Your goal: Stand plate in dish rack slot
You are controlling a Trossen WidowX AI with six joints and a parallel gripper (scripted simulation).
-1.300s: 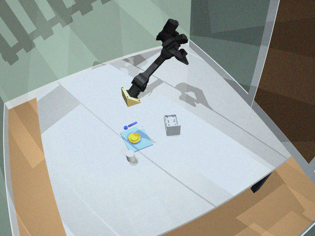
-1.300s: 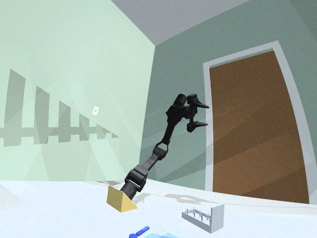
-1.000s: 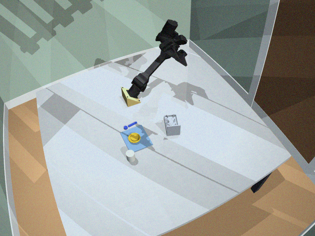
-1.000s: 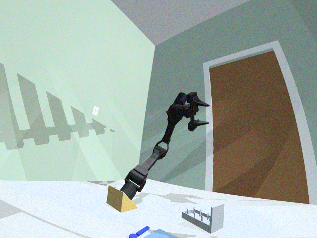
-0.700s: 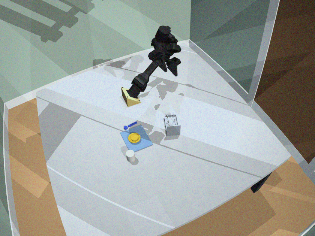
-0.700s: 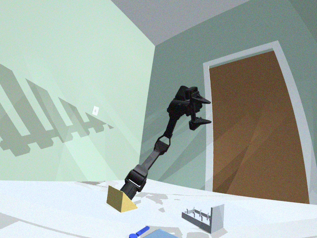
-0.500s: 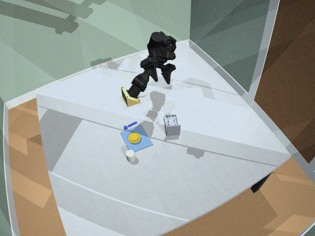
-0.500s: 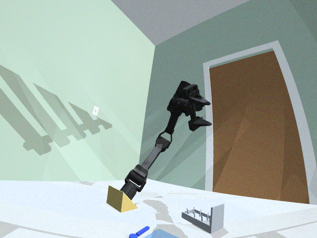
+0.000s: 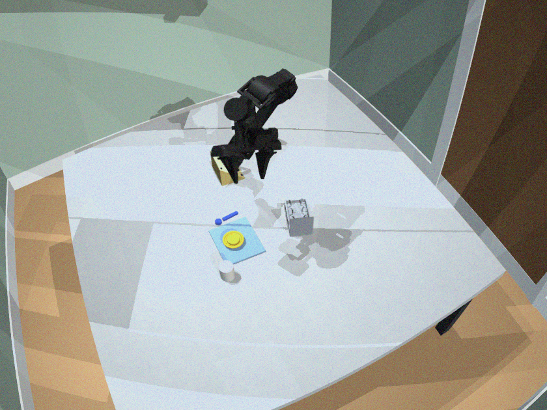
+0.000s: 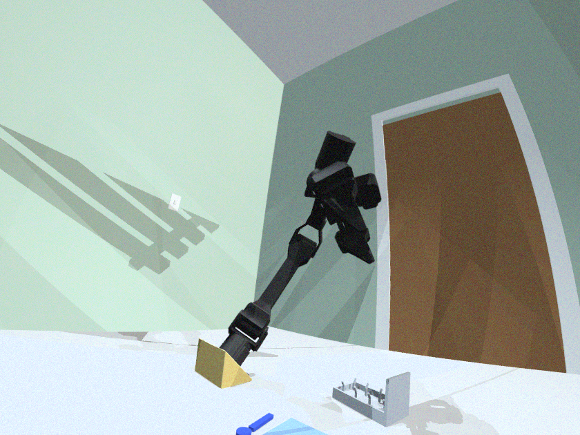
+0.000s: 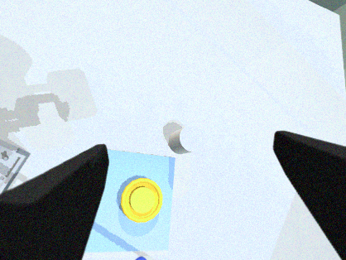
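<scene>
Right now the yellow plate is 5 cm behind my gripper tip, 5 cm to the right of it and 27 cm below it. Also, from my gripper tip: grey dish rack: 4 cm behind, 17 cm to the left, 27 cm below; white cup: 5 cm ahead, 12 cm to the right, 26 cm below; light blue mat: 5 cm behind, 4 cm to the right, 29 cm below.
</scene>
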